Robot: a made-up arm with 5 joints. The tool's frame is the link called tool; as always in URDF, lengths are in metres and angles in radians. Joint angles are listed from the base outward.
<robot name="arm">
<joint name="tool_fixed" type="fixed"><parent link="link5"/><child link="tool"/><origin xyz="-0.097 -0.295 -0.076" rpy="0 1.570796 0"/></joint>
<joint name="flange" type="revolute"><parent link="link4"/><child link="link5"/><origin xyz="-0.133 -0.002 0" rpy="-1.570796 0 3.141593"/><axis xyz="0 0 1"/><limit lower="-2.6" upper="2.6"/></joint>
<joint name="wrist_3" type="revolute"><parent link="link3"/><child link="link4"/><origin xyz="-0.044 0.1 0.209" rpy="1.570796 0 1.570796"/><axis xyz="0 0 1"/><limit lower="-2.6" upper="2.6"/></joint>
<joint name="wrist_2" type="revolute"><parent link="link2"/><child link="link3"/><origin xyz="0.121 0.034 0.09" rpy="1.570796 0 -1.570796"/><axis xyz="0 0 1"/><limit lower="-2.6" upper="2.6"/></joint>
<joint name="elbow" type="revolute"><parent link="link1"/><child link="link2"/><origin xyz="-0.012 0.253 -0.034" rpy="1.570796 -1.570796 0"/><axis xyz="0 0 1"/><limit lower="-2.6" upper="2.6"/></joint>
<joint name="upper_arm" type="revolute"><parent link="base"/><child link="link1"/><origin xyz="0 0 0.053" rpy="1.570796 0 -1.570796"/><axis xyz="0 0 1"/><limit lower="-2.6" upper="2.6"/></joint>
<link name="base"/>
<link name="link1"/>
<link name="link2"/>
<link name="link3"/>
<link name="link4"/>
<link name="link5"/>
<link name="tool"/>
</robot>
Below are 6 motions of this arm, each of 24 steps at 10 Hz.
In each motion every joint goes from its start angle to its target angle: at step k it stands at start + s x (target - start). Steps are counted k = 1, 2, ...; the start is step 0. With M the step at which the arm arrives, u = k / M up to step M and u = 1 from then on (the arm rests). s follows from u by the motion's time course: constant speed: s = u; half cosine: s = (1 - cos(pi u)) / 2; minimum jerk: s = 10 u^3 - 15 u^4 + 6 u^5.
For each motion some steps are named. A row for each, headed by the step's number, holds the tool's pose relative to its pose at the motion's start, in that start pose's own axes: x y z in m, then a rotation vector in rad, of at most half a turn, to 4 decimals.
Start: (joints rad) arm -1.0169 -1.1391 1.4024 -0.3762 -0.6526
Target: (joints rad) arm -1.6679 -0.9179 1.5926 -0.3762 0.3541
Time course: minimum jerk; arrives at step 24
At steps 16, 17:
16: 0.0271 0.1264 0.1784 -0.5559 -0.0682 0.5915
17: 0.0254 0.1395 0.1914 -0.5902 -0.0883 0.6334

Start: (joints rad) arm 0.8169 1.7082 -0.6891 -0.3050 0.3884
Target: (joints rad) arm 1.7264 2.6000 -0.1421 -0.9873 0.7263
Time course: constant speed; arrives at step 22
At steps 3, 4, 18, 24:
3: -0.0381 -0.0182 -0.0486 0.1055 0.1142 -0.0876
4: -0.0507 -0.0221 -0.0662 0.1460 0.1485 -0.1121
18: -0.1694 0.0602 -0.3449 0.8920 0.3410 -0.2026
24: -0.1629 0.1259 -0.4132 1.1236 0.2715 -0.1530

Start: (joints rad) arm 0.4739 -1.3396 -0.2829 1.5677 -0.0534
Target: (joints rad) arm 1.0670 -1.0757 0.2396 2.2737 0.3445
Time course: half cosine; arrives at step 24
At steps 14, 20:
14: -0.0941 0.0310 0.0989 -0.4125 -0.0569 -0.1824
20: -0.1303 0.0791 0.1592 -0.6647 -0.0963 -0.2116

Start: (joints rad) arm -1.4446 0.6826 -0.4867 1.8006 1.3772
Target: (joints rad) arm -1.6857 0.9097 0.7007 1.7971 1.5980
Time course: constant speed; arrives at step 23
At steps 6, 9, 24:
6: -0.0040 0.0023 0.0675 -0.1800 0.3436 0.0031
9: 0.0050 0.0085 0.1018 -0.2751 0.5126 0.0088
24: 0.1240 0.0845 0.2117 -0.7504 1.2787 0.0582

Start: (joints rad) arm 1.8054 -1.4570 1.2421 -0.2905 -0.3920
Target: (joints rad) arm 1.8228 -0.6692 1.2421 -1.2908 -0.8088
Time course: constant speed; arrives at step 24
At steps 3, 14, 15, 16, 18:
3: 0.0010 0.0042 -0.0065 0.0634 0.0168 -0.0423
14: -0.0043 0.0341 -0.0242 0.3255 0.0662 -0.1901
15: -0.0054 0.0381 -0.0252 0.3513 0.0701 -0.2026
16: -0.0065 0.0422 -0.0262 0.3774 0.0738 -0.2150
18: -0.0091 0.0512 -0.0276 0.4303 0.0811 -0.2390

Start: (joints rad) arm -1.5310 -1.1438 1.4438 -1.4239 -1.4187
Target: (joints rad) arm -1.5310 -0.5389 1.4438 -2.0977 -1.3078
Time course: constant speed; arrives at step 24
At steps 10, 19, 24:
10: -0.0266 0.0302 0.0167 -0.0144 0.0051 -0.0303
19: -0.0578 0.0519 0.0313 -0.0281 0.0184 -0.0557
24: -0.0775 0.0613 0.0392 -0.0367 0.0291 -0.0689

